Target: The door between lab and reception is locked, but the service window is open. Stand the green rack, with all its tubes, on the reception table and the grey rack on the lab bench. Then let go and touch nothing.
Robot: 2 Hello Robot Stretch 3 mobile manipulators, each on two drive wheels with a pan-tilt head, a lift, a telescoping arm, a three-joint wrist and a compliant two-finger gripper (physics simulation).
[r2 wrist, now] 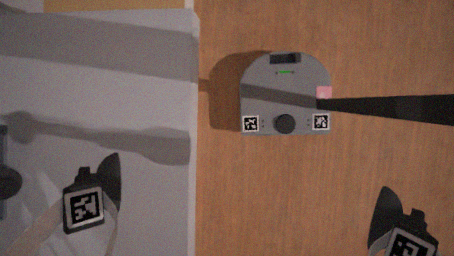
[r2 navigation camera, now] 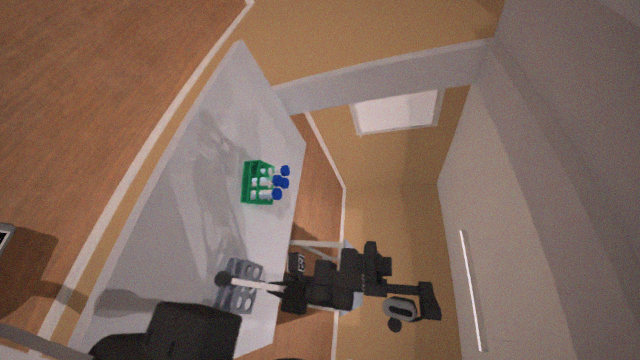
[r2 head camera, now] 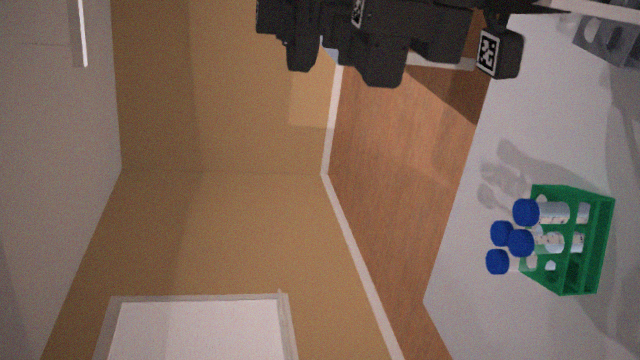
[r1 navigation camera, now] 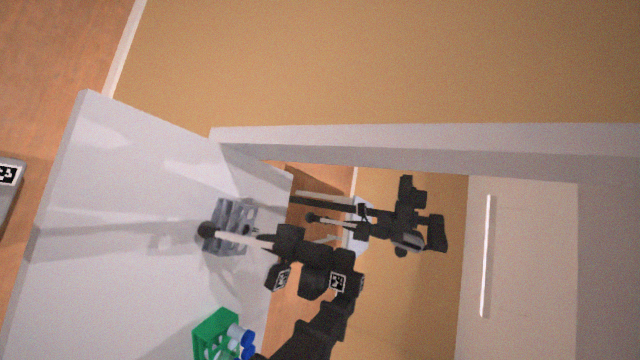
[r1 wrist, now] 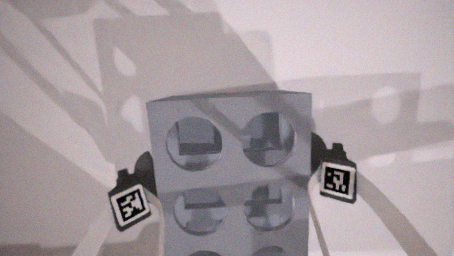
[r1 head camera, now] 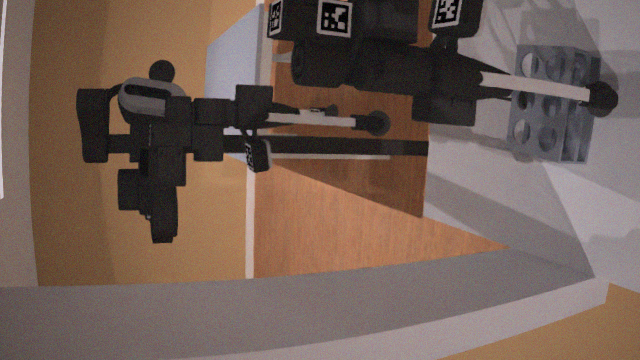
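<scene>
The grey rack stands without tubes on the pale table. The r1 gripper is shut on it, one fingertip against each long side; the far fingertip is hidden in the r1 head view. The green rack stands on the same table, apart from the grey one, holding several blue-capped tubes. The r2 gripper is open, with a table edge and floor below it. Which room the table belongs to is unclear.
A wheeled robot base is on the wooden floor beside the table edge. A pale beam crosses near the table's end. The r2 robot shows beyond r1's arm.
</scene>
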